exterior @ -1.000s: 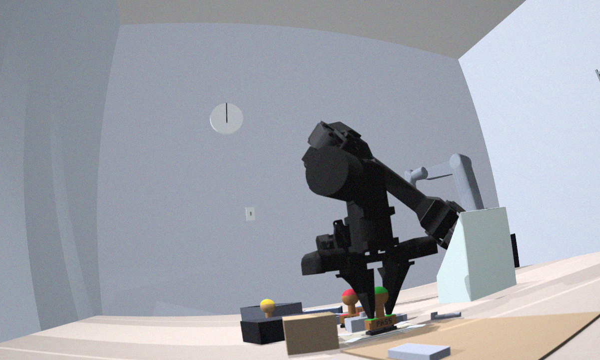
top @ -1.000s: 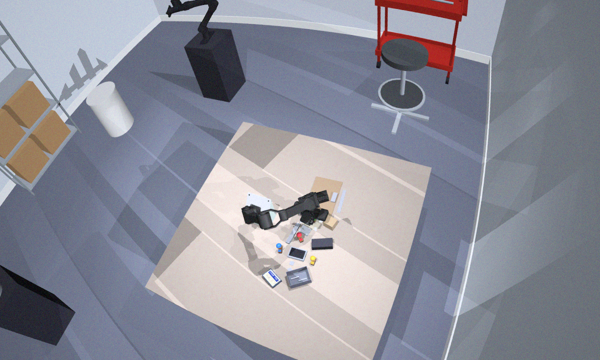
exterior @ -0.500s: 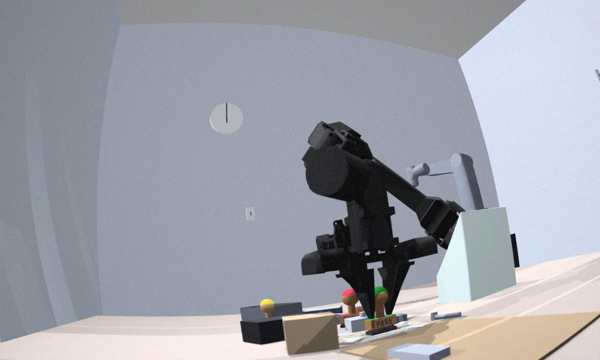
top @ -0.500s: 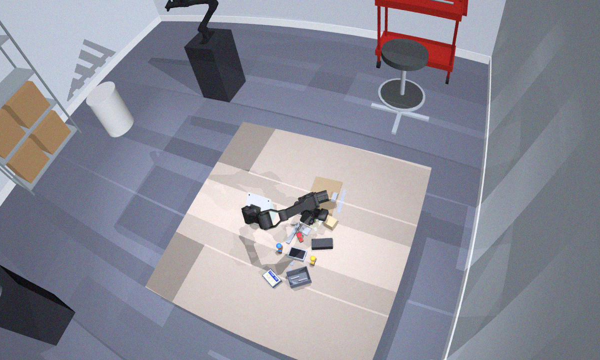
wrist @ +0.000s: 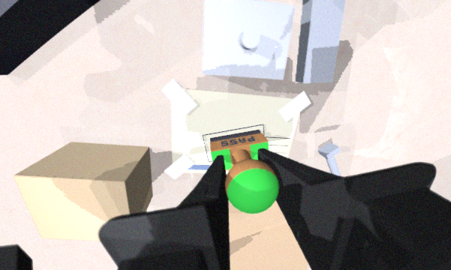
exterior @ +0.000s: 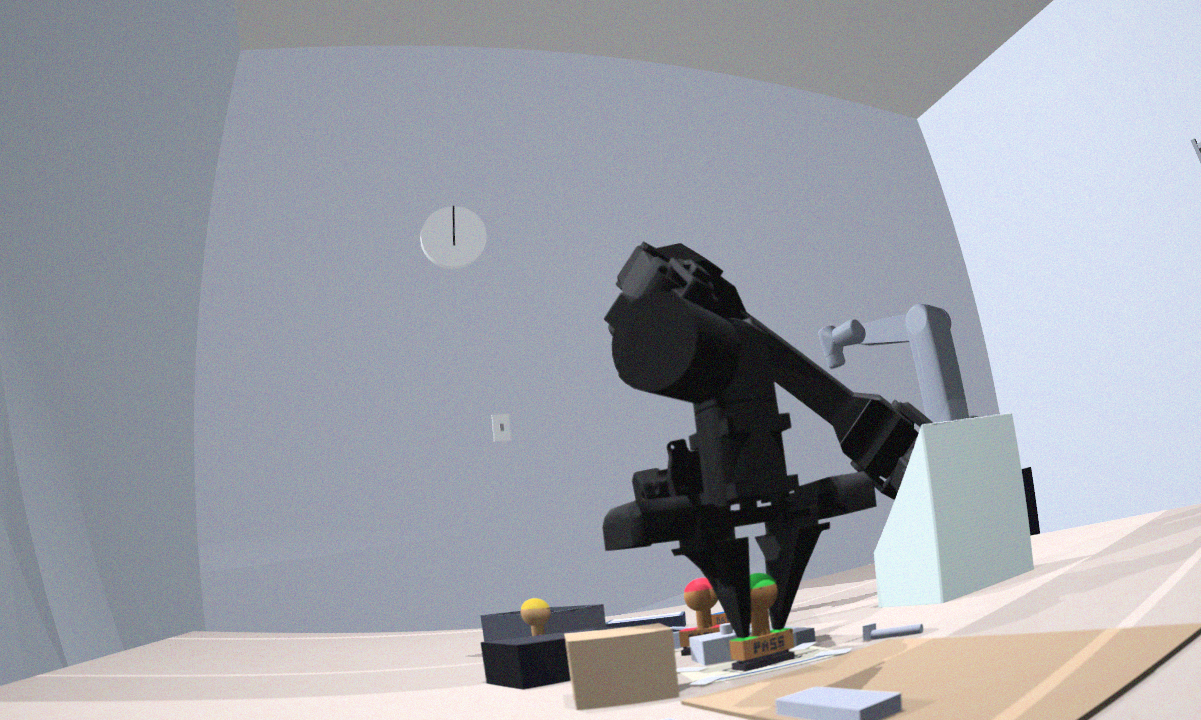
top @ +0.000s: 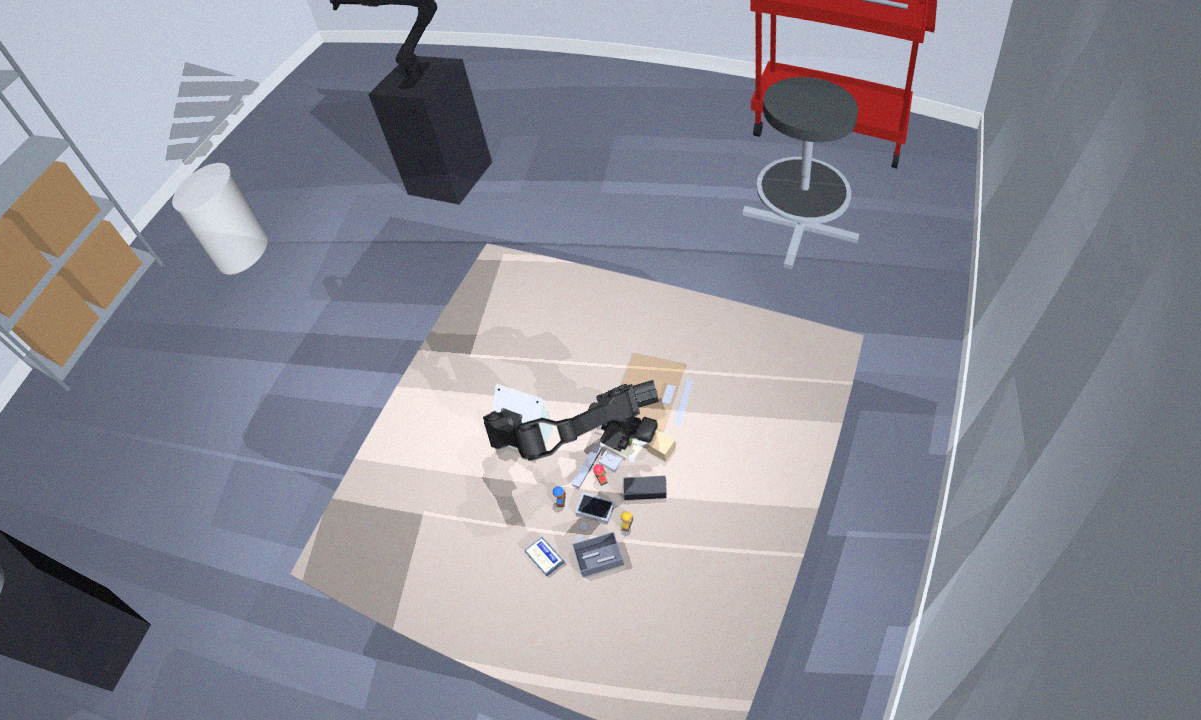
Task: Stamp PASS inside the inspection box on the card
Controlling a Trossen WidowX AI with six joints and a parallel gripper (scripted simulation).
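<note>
Right now my gripper tip is 10 mm to the left of the inspection card and 30 mm above it. Round my gripper tip: red-knobbed stamp 10 mm behind, 130 mm to the right; tan block 100 mm ahead, 10 mm to the left; black box 110 mm ahead, 120 mm to the right, 10 mm below.
</note>
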